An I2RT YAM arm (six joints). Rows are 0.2 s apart.
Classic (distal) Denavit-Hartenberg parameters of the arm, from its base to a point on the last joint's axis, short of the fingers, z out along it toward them. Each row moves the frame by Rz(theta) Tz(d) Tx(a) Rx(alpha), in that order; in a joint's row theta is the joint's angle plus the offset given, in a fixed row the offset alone. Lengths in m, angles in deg.
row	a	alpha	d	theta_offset
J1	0.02	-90	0.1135	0
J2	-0.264	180	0	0
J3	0.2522	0	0	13.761
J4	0.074	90	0	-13.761
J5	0	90	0	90
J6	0	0	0.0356	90
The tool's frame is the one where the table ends.
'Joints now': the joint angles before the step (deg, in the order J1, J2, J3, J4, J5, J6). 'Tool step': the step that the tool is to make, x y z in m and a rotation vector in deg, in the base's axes. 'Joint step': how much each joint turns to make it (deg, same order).
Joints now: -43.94, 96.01, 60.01, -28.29, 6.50, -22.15
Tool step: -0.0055, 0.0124, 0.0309, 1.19, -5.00, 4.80
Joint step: 0.26, -5.86, 0.66, -3.60, -5.92, -2.07
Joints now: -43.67, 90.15, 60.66, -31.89, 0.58, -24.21
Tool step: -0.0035, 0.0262, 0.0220, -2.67, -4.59, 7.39
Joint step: 2.80, -7.20, -2.79, 0.72, -3.33, -3.35
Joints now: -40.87, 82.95, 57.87, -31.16, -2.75, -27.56
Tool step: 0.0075, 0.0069, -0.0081, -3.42, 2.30, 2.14
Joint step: 2.38, 0.59, -1.46, 2.42, 3.53, -2.09
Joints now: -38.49, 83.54, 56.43, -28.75, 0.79, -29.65
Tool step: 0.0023, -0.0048, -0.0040, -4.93, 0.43, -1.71
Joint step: 0.08, 0.53, -1.22, 4.53, 4.40, -0.95
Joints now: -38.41, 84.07, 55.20, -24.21, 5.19, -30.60
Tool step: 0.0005, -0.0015, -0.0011, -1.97, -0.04, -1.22
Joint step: 0.07, 0.06, -0.58, 1.88, 1.99, 0.10
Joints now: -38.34, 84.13, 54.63, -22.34, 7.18, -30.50
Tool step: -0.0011, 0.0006, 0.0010, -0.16, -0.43, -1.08
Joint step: 0.03, -0.41, -0.23, 0.12, 0.58, 0.96
